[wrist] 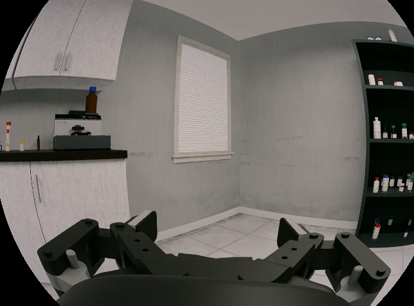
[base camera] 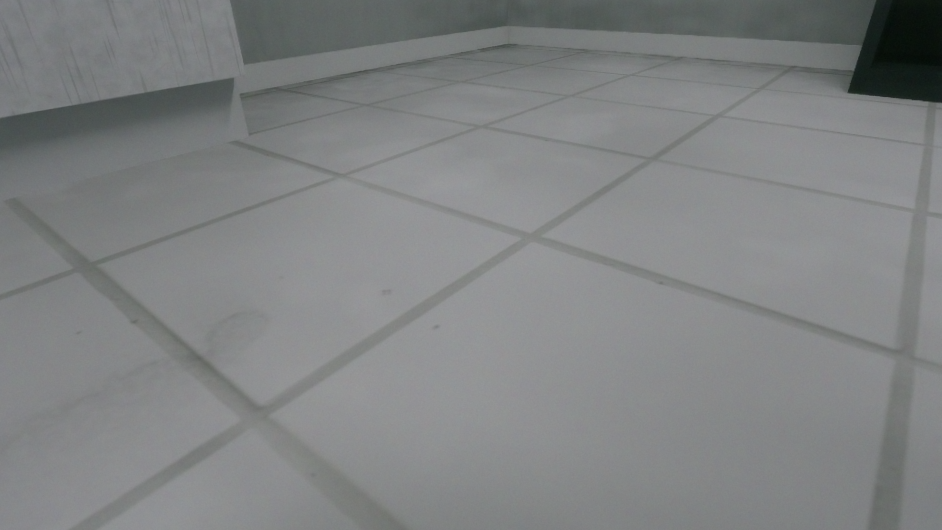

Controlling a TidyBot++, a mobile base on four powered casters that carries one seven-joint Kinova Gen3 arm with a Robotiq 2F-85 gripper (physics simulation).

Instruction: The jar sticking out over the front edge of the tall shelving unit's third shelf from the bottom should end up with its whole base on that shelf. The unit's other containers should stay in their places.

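Frame: origin at the arm's base, x ahead, y left, z up, level; millimetres.
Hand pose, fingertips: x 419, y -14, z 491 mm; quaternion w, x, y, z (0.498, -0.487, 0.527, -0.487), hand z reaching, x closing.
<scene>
After its pixels a point has its place.
The tall dark shelving unit (base camera: 868,59) @(z -294, x 1682, y -1262 mm) (wrist: 358,52) stands at the right edge of both views, cut off by the frame. In the wrist view its third shelf from the bottom, counting the lowest board as first, holds a white bottle (wrist: 376,128), small dark bottles (wrist: 394,132) and a green-capped bottle (wrist: 404,131). Which container sticks out over the front edge cannot be told at this size. My gripper (wrist: 217,229) is open, with its fingers wide apart and no thing between them. It is far from the unit, which lies to its right.
A white cabinet (base camera: 118,52) @(z -164, x 1178, y 634 mm) (wrist: 75,200) with a dark countertop (wrist: 65,155) stands at the left. It bears a device (wrist: 82,142) with a brown bottle (wrist: 91,102) on top. Wall cupboards (wrist: 70,45) hang above. Tiled floor (base camera: 592,329) @(z -396, x 554, y -145 mm) runs to the room corner, beside a window (wrist: 204,100).
</scene>
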